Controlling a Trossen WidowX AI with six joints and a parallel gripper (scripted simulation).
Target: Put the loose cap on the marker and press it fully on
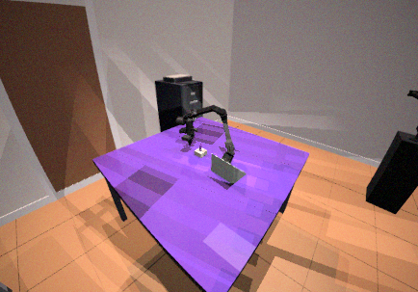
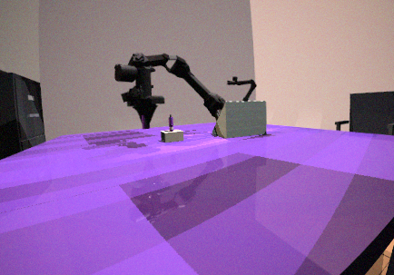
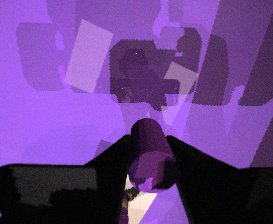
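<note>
The tan holder block lies 100 mm behind my gripper tip, 50 mm below it and 20 mm to the right of it. The rest, counted from my gripper tip: purple cap 10 mm above.
</note>
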